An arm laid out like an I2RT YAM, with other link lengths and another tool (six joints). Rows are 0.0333 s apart.
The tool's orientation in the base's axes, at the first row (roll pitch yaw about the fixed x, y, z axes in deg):
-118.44 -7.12 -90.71
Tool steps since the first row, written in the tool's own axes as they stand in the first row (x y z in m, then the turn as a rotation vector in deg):
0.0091 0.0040 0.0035 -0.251 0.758 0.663
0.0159 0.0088 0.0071 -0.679 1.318 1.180
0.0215 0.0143 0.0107 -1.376 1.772 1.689
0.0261 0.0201 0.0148 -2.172 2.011 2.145
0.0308 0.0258 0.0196 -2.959 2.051 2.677
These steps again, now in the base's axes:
0.0011 -0.0097 -0.0040 0.224 0.125 -1.006
0.0018 -0.0172 -0.0091 0.416 0.455 -1.792
0.0023 -0.0236 -0.0149 0.655 1.065 -2.515
0.0031 -0.0290 -0.0213 0.951 1.798 -3.038
0.0045 -0.0346 -0.0280 1.409 2.537 -3.421

